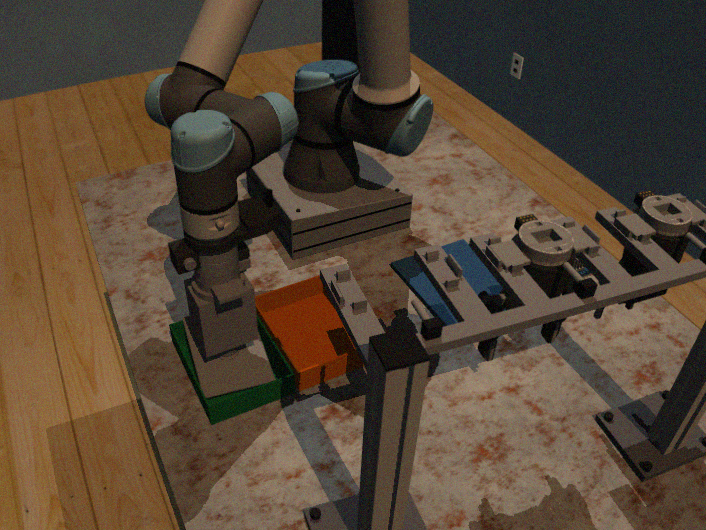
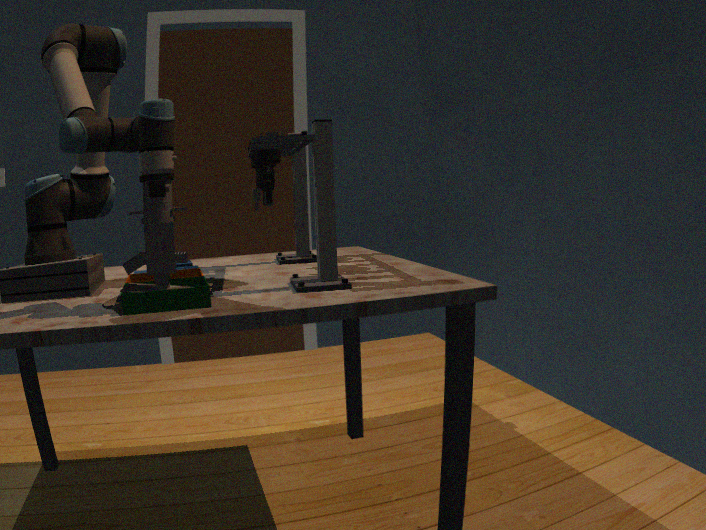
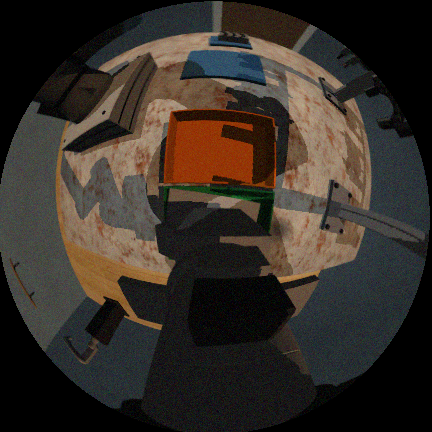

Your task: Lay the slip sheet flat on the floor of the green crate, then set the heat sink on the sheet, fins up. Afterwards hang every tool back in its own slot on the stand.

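Places are measured from the arm's base along level axes (x ahead, y left, z up), in millimetres.
Pixels of known places: arm's base, origin of its link: (image 1: 321, 174) (image 2: 50, 261) (image 3: 91, 97).
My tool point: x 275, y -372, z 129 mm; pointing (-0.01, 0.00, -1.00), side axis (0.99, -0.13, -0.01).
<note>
For each thing: its top centre in the pictures, then the offset to it from my tool point. "spot": a spot on its surface instead.
- slip sheet, centre of its top: (image 1: 226, 342) (image 3: 211, 228) (image 2: 159, 283) 8 mm back, 3 mm left, 166 mm down
- small blue tray, a spot on its surface: (image 3: 230, 44) spot: 113 mm ahead, 577 mm left, 204 mm down
- blue plate, centre of its top: (image 1: 459, 282) (image 2: 165, 271) (image 3: 224, 60) 71 mm ahead, 432 mm left, 201 mm down
My gripper (image 1: 229, 349) (image 2: 162, 281), the one-cup vacuum tool, is down over the green crate (image 1: 245, 402) (image 2: 165, 299) (image 3: 267, 212). It is shut on the slip sheet (image 1: 239, 374) (image 3: 232, 201), a thin beige-grey square directly under it. The sheet looks level and sits within the crate walls; the tool hides the cup, and I cannot tell whether the sheet touches the crate floor. The dark finned heat sink (image 3: 233, 36) lies fins up on a small blue tray (image 3: 230, 44) at the far side. Two other tools (image 1: 545, 242) (image 1: 667, 213) hang on the stand (image 1: 393, 444) (image 2: 325, 216).
An orange crate (image 1: 310, 336) (image 3: 210, 150) stands right against the green one. A blue plate (image 1: 472, 268) (image 3: 225, 65) lies beyond it, partly beneath the stand's rail. The robot's base block (image 1: 347, 228) (image 3: 107, 127) is behind the crates. The stand's near post rises beside them.
</note>
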